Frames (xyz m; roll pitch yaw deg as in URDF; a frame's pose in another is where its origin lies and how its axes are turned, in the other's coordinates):
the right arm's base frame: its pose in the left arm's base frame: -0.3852 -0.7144 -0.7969 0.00 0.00 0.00
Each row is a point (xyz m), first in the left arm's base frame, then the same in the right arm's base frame.
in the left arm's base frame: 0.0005 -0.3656 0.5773
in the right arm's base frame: 0.3857 0.3488 1.3742
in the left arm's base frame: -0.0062 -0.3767 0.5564
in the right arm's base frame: 0.3790 0.3377 1.3533
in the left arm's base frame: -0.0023 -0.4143 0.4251
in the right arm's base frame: 0.3829 0.3001 1.2220
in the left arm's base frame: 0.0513 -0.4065 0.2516
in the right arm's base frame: 0.4365 0.3079 1.0485
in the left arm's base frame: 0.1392 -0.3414 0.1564
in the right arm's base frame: 0.5244 0.3730 0.9533
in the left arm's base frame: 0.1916 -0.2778 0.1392
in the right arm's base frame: 0.5768 0.4366 0.9361
